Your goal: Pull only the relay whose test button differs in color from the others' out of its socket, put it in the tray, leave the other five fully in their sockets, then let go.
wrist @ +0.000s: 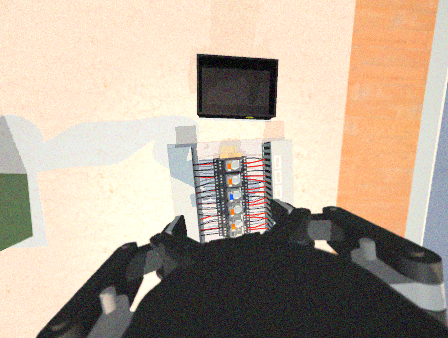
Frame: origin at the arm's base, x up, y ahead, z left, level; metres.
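Seen in the pictures: gripper, fingertip midpoint: (228, 216).
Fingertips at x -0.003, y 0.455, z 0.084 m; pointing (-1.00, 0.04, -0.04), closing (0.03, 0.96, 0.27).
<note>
A point is followed by its place in that frame.
A column of relays stands in sockets on the panel (283, 165) @(x -0.150, y 0.575, z 0.137 m); several show orange test buttons, such as the top relay (233, 165) @(x -0.145, y 0.476, z 0.126 m). The relay with the blue test button (235, 196) @(x -0.145, y 0.487, z 0.067 m) sits third from the top, in line with its neighbours in its socket. The lower end of the column is hidden behind my gripper's black body. My gripper (228, 216) @(x -0.003, y 0.455, z 0.084 m) is open and empty, its two fingers apart to the left and right of the column's lower part in the view and nearer the camera. The black tray (237, 61) @(x -0.187, y 0.464, z 0.333 m) lies beyond the top end of the panel; no relay shows in it.
Red and black wires (255, 190) @(x -0.210, y 0.546, z 0.069 m) run on both sides of the relays, with a slotted wire duct (267, 175) @(x -0.179, y 0.557, z 0.111 m) at the right. A green object (14, 210) @(x -0.186, y 0.065, z -0.011 m) shows at the left edge. An orange wood-grained strip (385, 110) runs along the right.
</note>
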